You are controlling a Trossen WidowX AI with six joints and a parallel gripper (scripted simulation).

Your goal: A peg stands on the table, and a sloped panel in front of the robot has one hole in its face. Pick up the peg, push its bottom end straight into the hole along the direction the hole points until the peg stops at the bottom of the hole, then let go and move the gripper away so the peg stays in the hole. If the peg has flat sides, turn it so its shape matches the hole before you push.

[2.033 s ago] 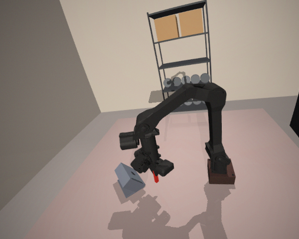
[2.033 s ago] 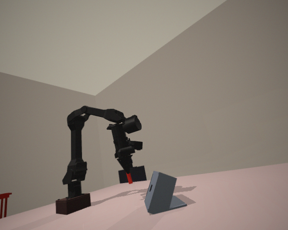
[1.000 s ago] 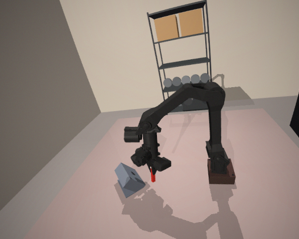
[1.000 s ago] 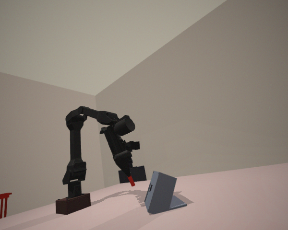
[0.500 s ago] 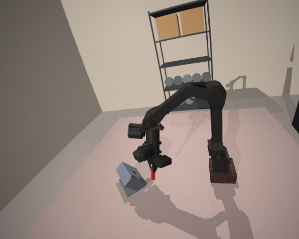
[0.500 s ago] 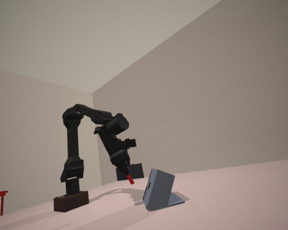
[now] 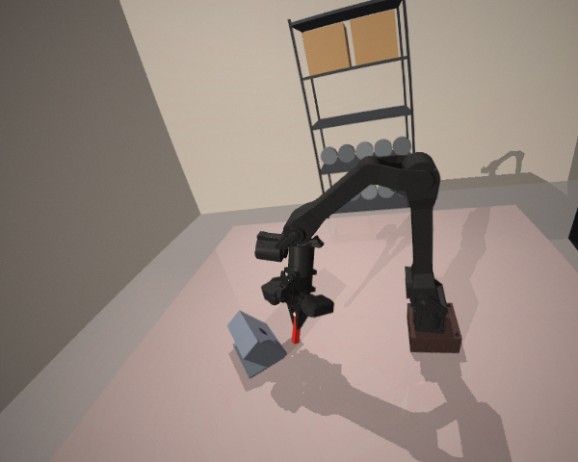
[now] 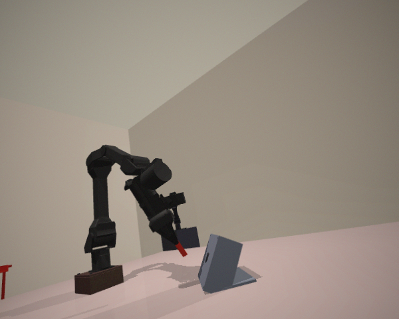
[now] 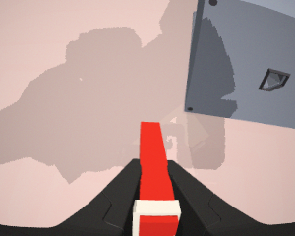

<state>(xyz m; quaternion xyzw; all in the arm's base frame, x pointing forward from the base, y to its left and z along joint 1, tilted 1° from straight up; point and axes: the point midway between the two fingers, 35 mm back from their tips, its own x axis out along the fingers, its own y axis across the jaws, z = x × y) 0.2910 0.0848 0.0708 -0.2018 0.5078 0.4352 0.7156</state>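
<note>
Right now the sloped grey panel is 12 cm ahead of my gripper tip, 5 cm below it and 2 cm to the left of it. From my gripper tip the other things lie so: red peg (2 cm above, 1 cm to the right).
</note>
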